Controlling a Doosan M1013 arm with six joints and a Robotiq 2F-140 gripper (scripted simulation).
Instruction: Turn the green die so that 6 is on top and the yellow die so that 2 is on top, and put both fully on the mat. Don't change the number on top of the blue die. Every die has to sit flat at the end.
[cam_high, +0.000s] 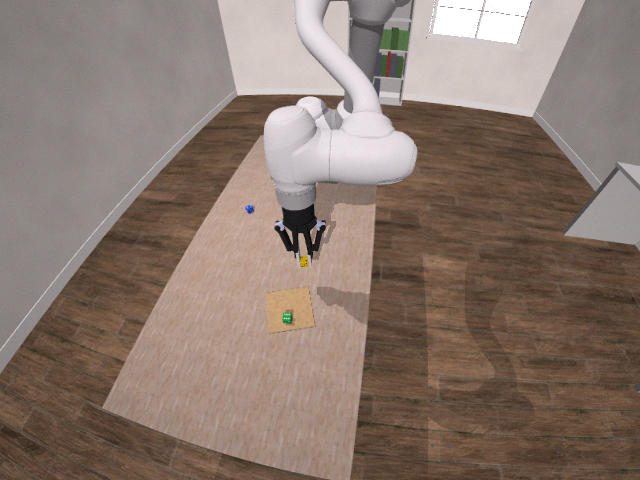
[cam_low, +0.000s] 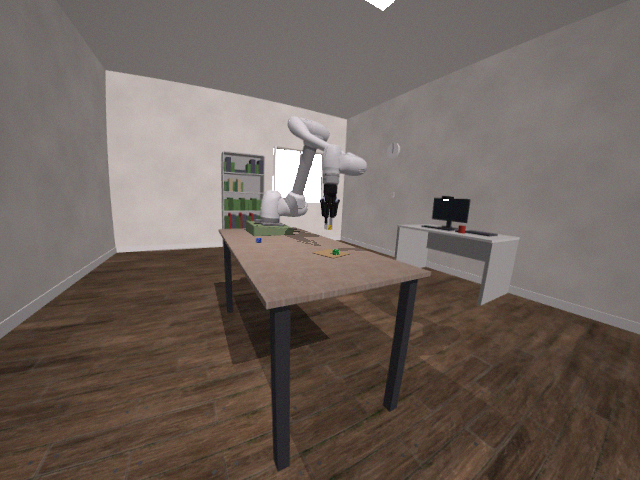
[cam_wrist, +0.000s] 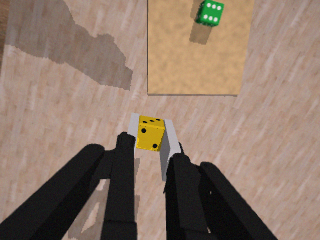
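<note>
Right now my hand is 150 mm above the tan mat, 100 mm short of it and 50 mm to the left of it. Round my hand: green die 130 mm below, 130 mm ahead, 50 mm to the right; blue die 340 mm behind, 280 mm to the right, 140 mm below; yellow die 20 mm below.
</note>
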